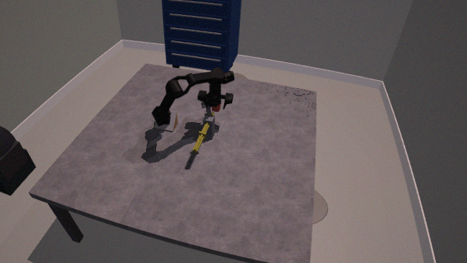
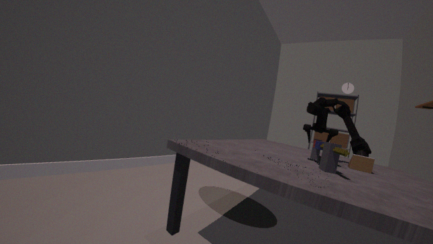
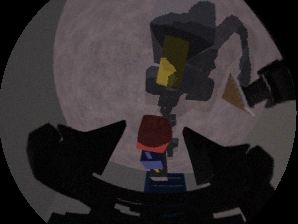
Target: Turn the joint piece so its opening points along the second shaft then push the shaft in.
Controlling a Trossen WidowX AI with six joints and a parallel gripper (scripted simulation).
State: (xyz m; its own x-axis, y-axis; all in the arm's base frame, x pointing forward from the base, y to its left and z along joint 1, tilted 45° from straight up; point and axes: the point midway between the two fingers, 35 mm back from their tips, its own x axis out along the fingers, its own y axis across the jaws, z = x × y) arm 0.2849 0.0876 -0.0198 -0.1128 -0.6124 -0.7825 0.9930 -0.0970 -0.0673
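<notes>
The red joint piece is 2 cm to the left of my gripper tip.
</notes>
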